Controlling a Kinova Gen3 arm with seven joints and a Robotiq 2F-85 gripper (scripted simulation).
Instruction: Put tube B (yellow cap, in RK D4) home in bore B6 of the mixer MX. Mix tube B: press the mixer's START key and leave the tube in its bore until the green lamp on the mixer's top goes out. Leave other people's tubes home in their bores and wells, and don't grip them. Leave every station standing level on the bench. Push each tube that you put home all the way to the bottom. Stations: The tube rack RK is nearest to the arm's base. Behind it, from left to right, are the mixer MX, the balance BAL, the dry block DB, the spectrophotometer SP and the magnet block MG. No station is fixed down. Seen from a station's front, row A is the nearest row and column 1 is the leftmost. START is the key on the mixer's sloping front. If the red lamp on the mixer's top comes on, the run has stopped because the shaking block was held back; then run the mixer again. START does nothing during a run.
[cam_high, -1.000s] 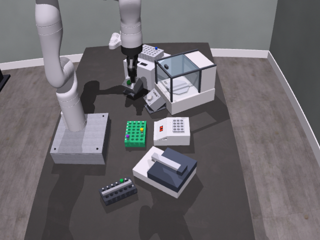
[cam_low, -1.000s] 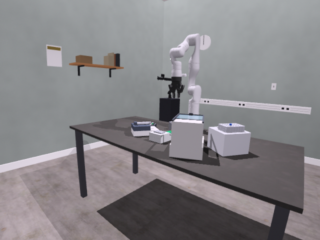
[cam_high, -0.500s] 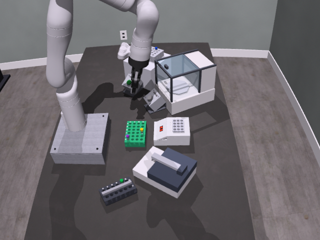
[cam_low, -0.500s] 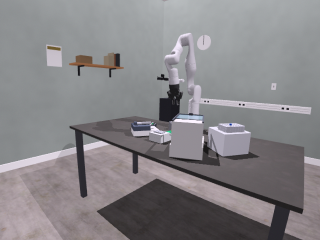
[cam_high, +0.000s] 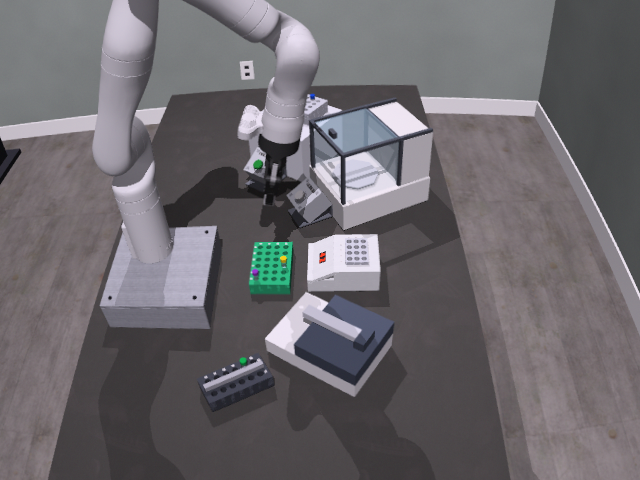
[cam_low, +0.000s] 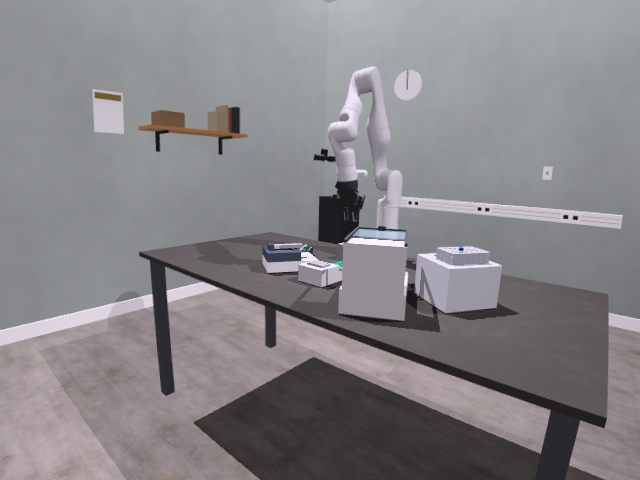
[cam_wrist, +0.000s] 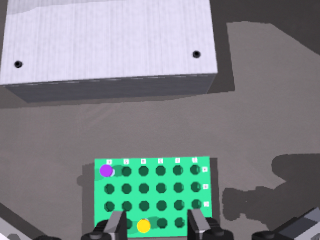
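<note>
The tube B is 1 cm ahead of my hand, 1 cm to the right of it and 20 cm below it. From my hand the other things lie so: purple-capped tube 4 cm behind, 5 cm to the right, 20 cm below; then green tube rack 2 cm behind, 21 cm below; then dry block 14 cm ahead, 1 cm to the right, 19 cm below.
</note>
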